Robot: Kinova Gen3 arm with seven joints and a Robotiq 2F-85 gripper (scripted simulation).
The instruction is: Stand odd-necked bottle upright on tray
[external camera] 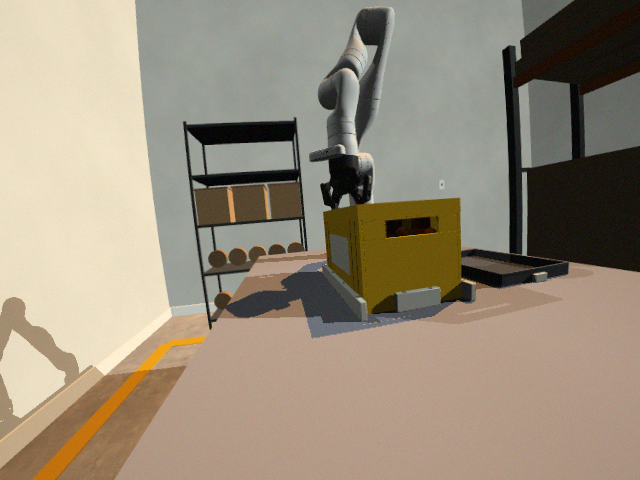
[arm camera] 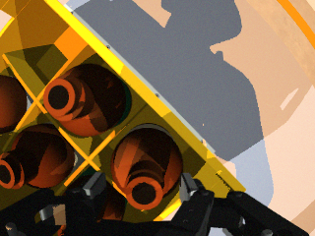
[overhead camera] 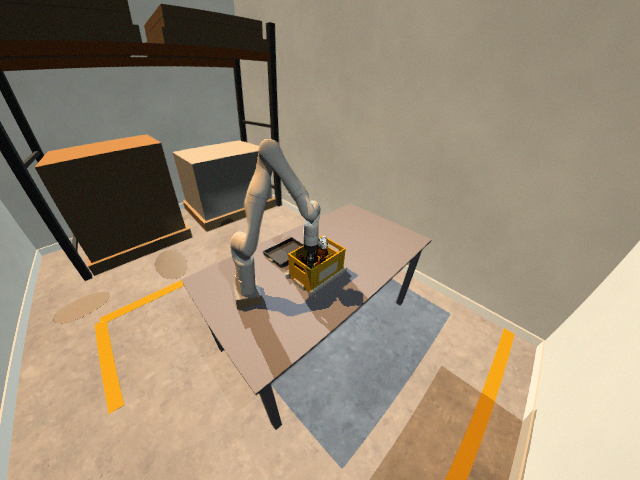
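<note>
Right now my hand is 7 cm above the brown bottle. From my hand the other things lie so: dark tray (33 cm to the left, 15 cm below, 8 cm ahead); yellow crate (9 cm ahead, 8 cm below, 4 cm to the left).
</note>
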